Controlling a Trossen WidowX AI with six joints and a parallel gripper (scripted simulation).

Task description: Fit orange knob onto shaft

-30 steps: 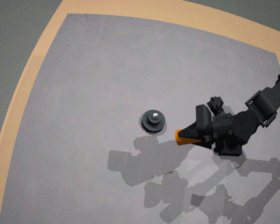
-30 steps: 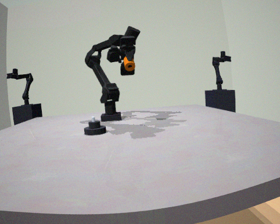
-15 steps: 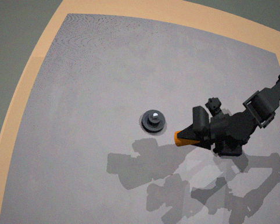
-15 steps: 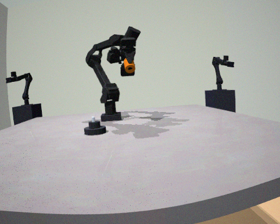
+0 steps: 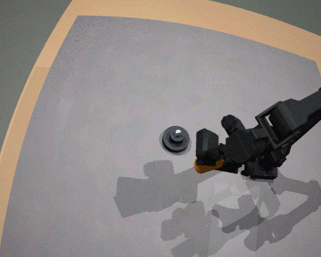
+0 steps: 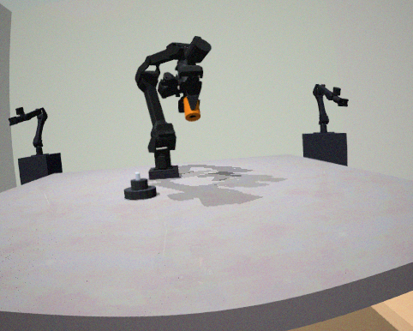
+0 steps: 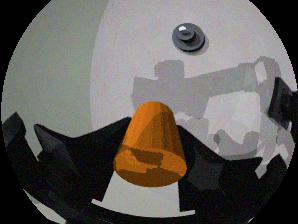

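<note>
Right now my gripper tip is 20 mm past the orange knob and 30 mm below it. Round my gripper tip: dark round pedestal 60 mm ahead, 150 mm to the right, 170 mm below.
</note>
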